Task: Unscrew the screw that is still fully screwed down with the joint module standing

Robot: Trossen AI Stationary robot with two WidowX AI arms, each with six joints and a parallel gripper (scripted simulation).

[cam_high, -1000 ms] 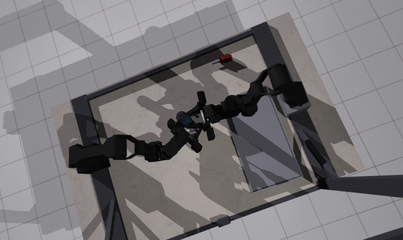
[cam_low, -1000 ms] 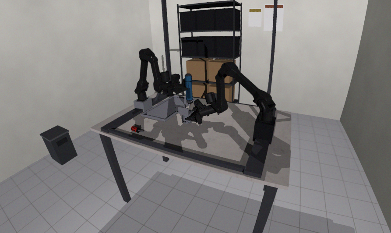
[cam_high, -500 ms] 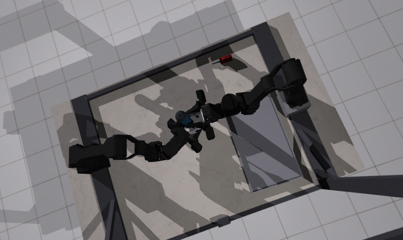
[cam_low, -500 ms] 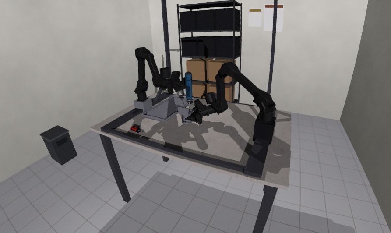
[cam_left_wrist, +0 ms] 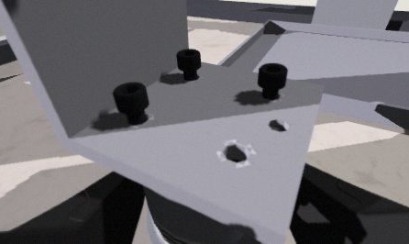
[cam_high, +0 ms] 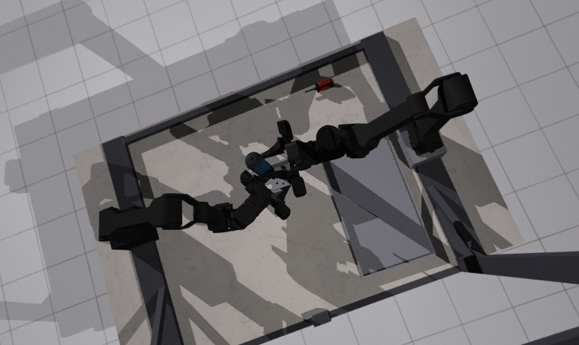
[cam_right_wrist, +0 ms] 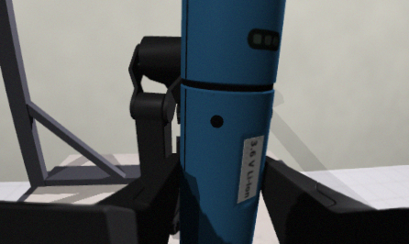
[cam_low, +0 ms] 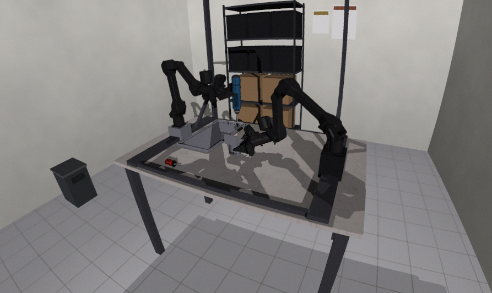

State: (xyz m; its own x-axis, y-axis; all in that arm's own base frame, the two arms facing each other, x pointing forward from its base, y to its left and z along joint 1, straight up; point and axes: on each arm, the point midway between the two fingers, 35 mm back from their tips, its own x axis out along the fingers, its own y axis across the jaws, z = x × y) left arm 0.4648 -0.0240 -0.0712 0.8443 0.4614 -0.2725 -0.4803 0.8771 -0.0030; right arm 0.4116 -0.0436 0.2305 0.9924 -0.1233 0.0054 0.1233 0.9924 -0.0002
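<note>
Right now the joint module is 20 mm to the right of my left hand, 10 mm below it and 10 mm ahead of it. The rest, counted from my left hand: grey bracket: 30 mm above, 20 mm to the right, 10 mm ahead; then bit: 140 mm above, 10 mm to the right; then screw: 110 mm above, 10 mm to the right.
</note>
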